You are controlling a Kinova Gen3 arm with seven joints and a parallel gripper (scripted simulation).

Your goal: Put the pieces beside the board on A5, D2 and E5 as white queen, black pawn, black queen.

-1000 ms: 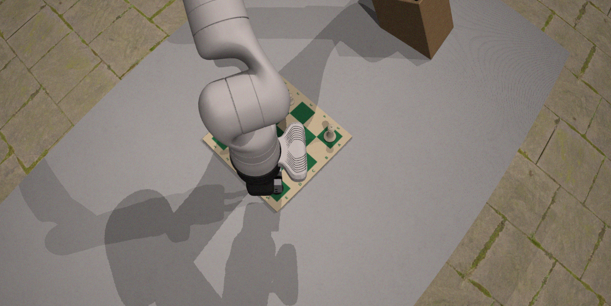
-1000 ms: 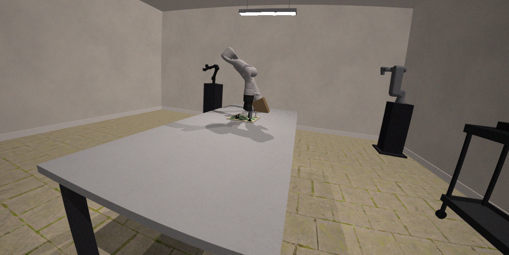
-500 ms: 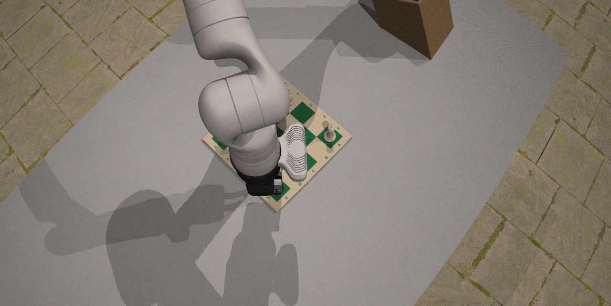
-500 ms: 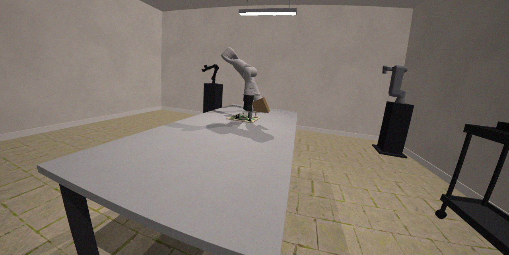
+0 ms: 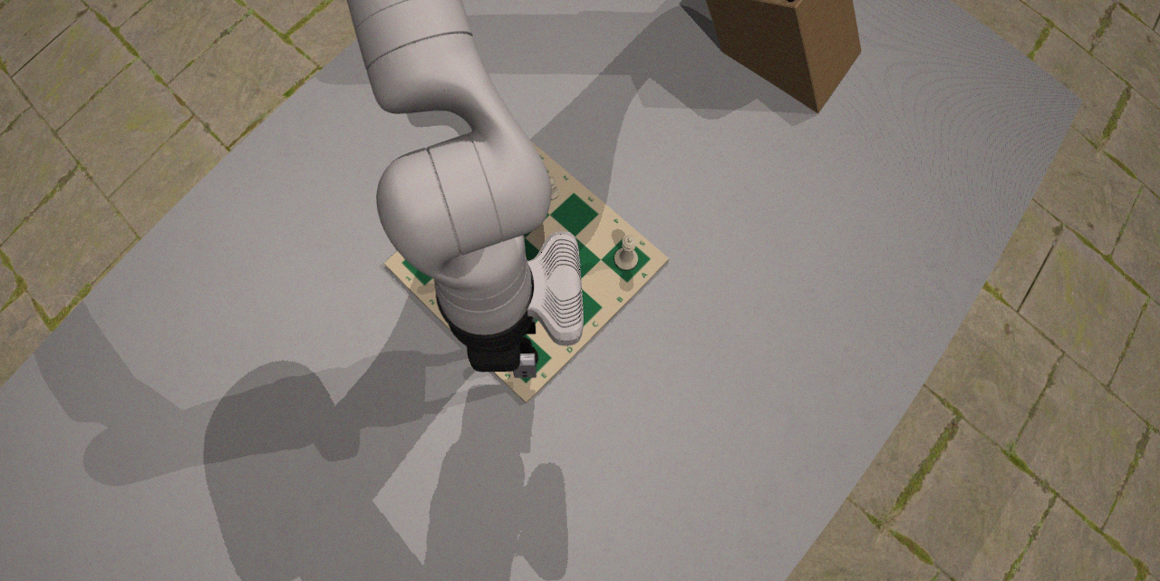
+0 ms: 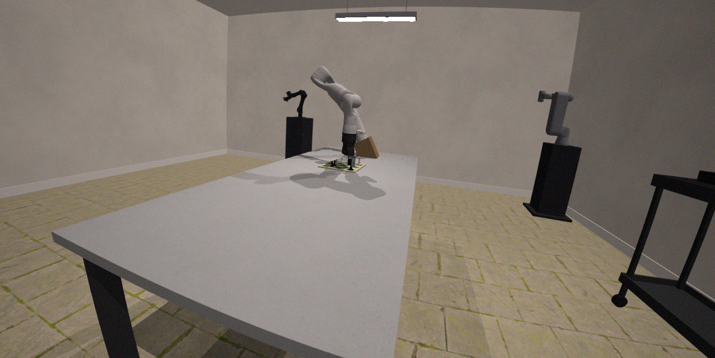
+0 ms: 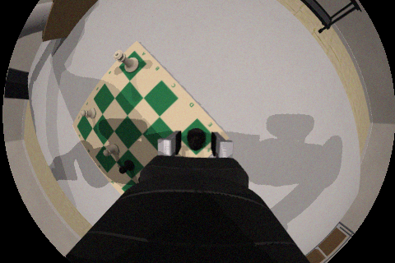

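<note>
My hand is 1 cm above the black queen. Also, from my hand: chessboard: 8 cm to the right, 7 cm behind, 4 cm below; then white queen: 15 cm behind, 1 cm to the right, 1 cm below.
</note>
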